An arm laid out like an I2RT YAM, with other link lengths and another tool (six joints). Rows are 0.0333 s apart.
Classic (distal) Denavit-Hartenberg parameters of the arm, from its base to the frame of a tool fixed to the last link. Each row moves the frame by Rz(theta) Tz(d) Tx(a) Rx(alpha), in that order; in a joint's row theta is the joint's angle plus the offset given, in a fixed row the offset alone. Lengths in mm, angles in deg.
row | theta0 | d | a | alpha
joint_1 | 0 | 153.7 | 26.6 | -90
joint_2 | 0 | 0 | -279.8 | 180
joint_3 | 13.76 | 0 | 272.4 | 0
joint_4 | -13.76 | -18.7 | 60.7 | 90
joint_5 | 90 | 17.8 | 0 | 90
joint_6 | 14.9 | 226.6 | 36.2 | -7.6
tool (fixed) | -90 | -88.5 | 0 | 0
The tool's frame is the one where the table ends.
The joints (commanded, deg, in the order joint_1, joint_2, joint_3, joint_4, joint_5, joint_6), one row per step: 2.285, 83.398, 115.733, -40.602, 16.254, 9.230; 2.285, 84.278, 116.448, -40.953, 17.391, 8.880; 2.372, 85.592, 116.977, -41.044, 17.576, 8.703; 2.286, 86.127, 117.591, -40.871, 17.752, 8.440; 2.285, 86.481, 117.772, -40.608, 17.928, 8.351; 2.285, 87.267, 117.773, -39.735, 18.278, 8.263; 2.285, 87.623, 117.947, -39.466, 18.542, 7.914
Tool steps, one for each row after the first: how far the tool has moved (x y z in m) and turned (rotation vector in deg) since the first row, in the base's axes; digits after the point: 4 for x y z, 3 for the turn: 0.0030, -0.0023, -0.0012, -0.524, 0.597, -1.075; 0.0111, -0.0018, -0.0058, -0.766, 1.515, -1.140; 0.0134, -0.0027, -0.0044, -1.031, 1.331, -1.363; 0.0156, -0.0030, -0.0045, -1.138, 1.264, -1.526; 0.0217, -0.0035, -0.0065, -1.269, 1.199, -1.860; 0.0238, -0.0040, -0.0065, -1.637, 1.204, -2.072
